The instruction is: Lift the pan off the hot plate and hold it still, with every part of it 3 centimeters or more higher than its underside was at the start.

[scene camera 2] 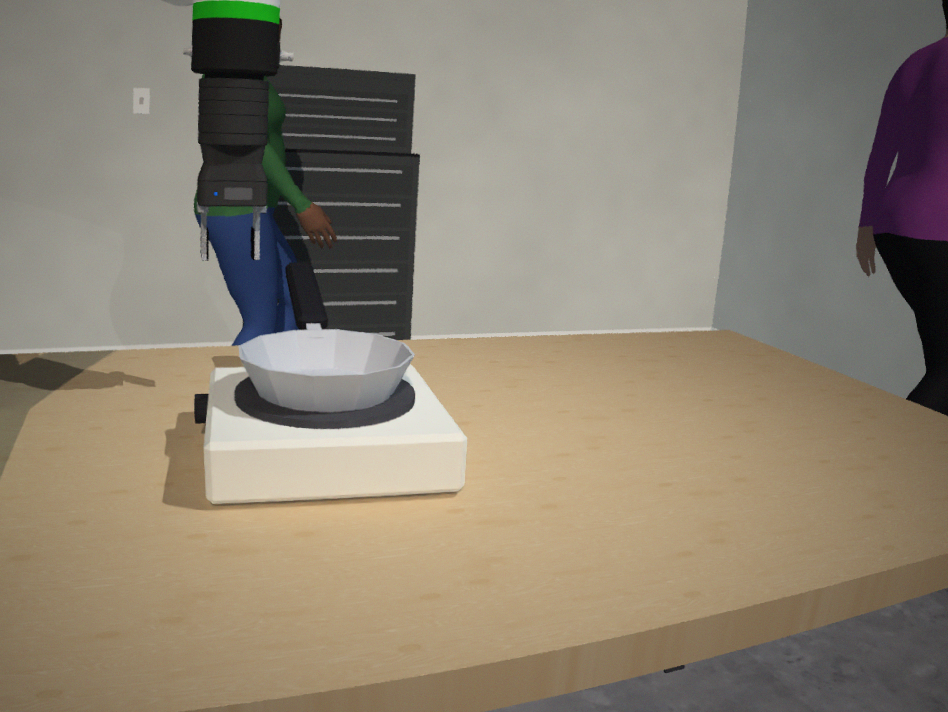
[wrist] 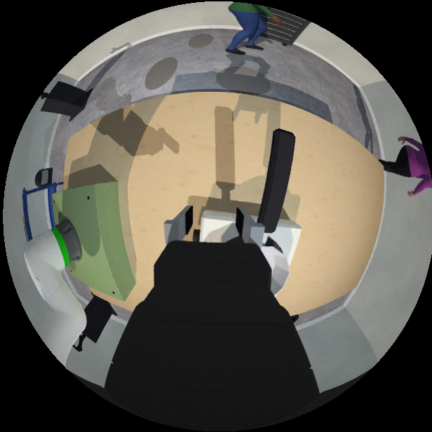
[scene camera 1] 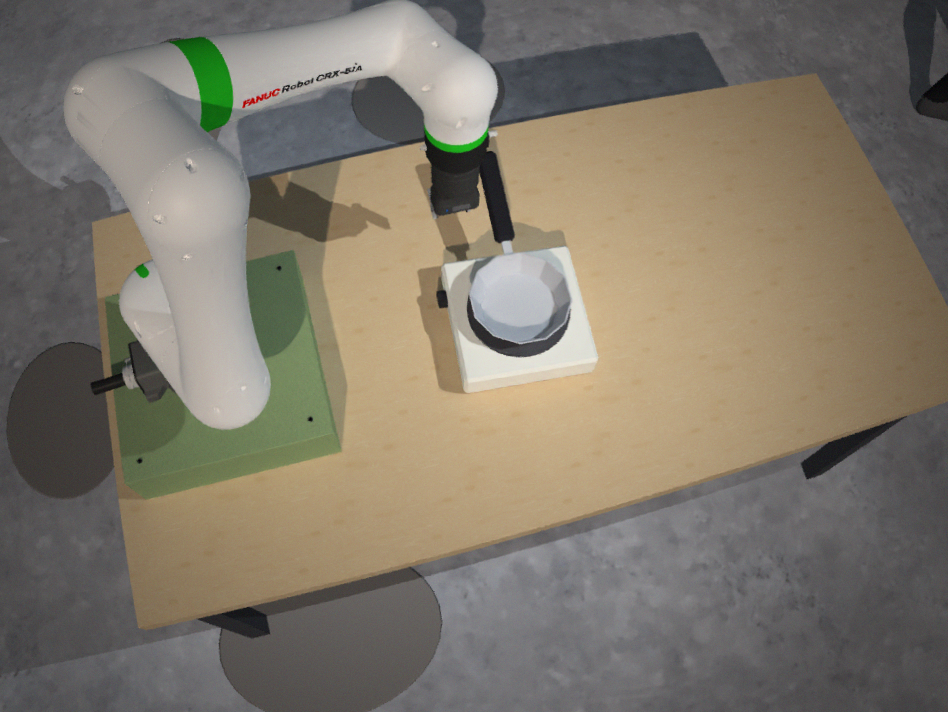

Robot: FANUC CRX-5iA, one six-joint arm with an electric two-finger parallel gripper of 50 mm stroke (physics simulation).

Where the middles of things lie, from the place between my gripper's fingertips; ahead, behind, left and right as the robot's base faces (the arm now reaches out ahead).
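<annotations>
The light grey pan [scene camera 2: 314, 369] is 70 mm below my hand, and it is also 80 mm ahead of my hand and 60 mm to the right of it. Going by their middles, the pan is the nearest to my hand of the things named here. As for the white hot plate [scene camera 2: 254, 451], I find it 160 mm to the right of my hand, 70 mm ahead of it and 150 mm below it.
</annotations>
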